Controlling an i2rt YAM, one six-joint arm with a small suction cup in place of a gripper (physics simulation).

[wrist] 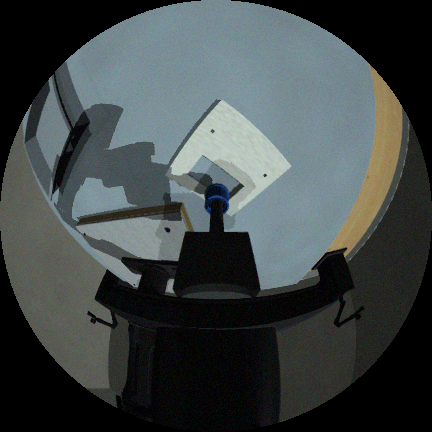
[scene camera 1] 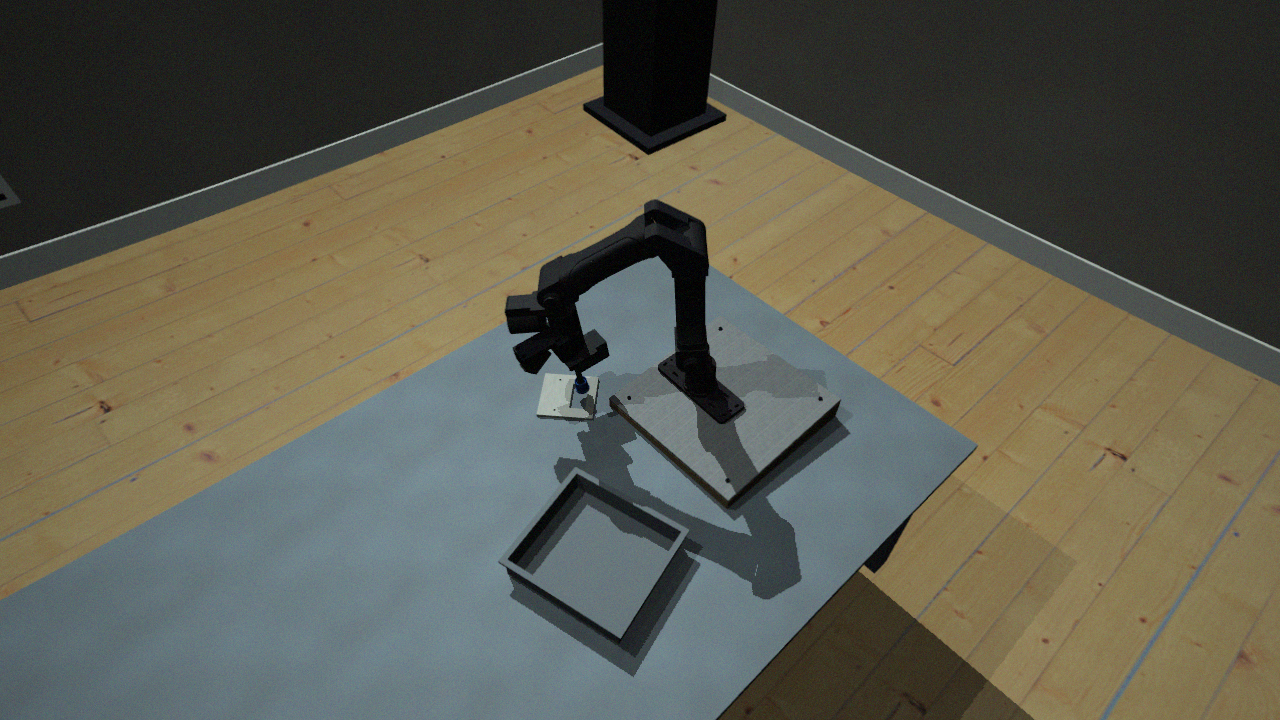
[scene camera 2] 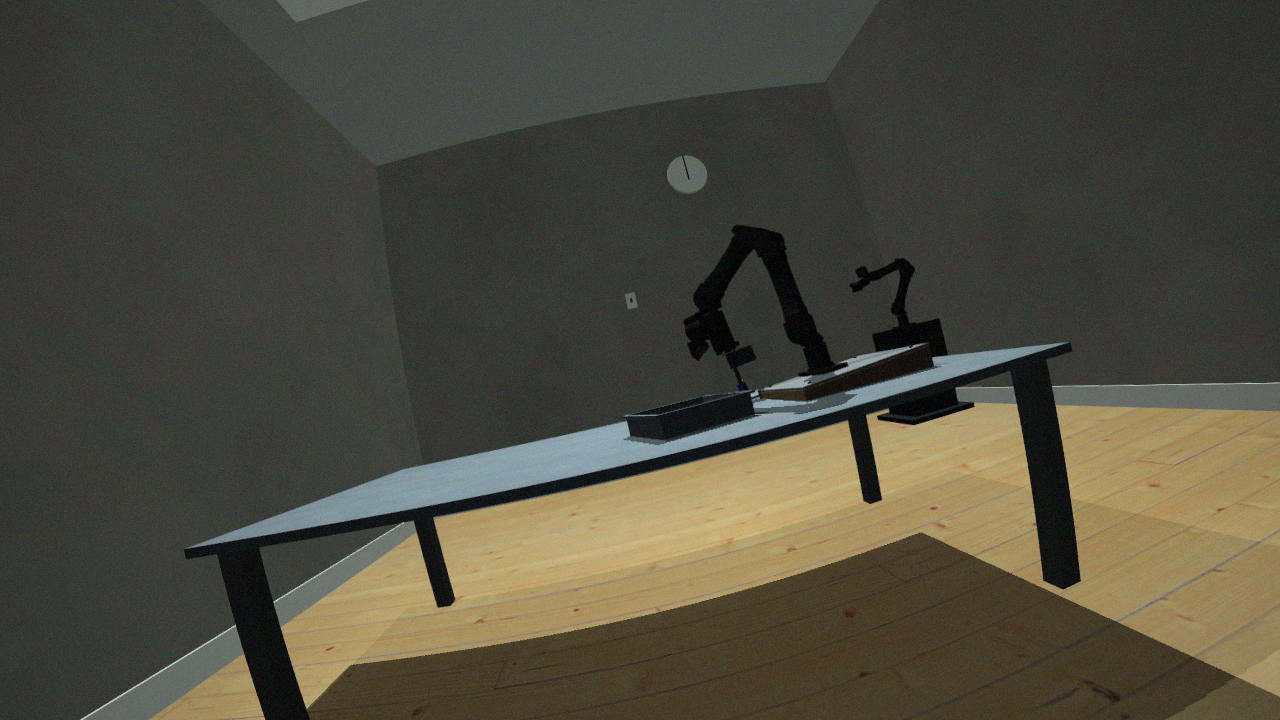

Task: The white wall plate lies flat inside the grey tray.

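The white wall plate point(scene camera 1: 557, 399) point(wrist: 241, 139) lies flat on the grey table point(scene camera 1: 267, 537), left of the arm's base board. It has a rectangular cut-out in its middle. My suction cup point(scene camera 1: 582, 385) point(wrist: 217, 198) point(scene camera 2: 740, 376) has a blue tip. It points down close over the plate's near edge beside the cut-out and holds nothing. I cannot tell whether it touches the plate. The grey tray point(scene camera 1: 539, 519) point(scene camera 2: 689, 413) point(wrist: 71, 135) stands empty nearer the table's front, apart from the plate. The plate does not show in the scene camera 2 view.
The arm stands on a square base board point(scene camera 1: 769, 420) point(scene camera 2: 850, 372) point(wrist: 132, 233) right beside the plate. The table's edge and the wooden floor lie beyond the plate. A dark pillar point(scene camera 1: 657, 62) stands in the far corner of the room.
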